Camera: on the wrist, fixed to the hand. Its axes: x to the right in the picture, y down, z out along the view.
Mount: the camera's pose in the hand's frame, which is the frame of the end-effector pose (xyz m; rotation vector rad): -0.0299 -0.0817 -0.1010 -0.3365 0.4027 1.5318
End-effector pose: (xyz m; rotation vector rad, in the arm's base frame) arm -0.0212 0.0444 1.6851 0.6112 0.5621 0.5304
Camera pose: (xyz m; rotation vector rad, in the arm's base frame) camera -0.0823 0.0075 1.5725 0.5211 0.2634 2.1781
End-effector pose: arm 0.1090 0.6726 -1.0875 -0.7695 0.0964 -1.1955
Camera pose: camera -0.0139 0.6371 -1.1249 -0.4833 1.0394 0.1759
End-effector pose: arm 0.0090 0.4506 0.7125 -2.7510 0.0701 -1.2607
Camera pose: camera -0.0875 0.5258 0.7655 -1.5336 2.0032 -1.1492
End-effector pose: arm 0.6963 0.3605 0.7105 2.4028 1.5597 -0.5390
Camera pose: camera 0.6290 0.4076 0.8155 2.5985 -0.4021 0.4899
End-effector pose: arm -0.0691 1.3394 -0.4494 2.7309 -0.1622 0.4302
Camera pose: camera -0.1114 1.4546 -0.3974 1.6218 -1.9594 1.1248
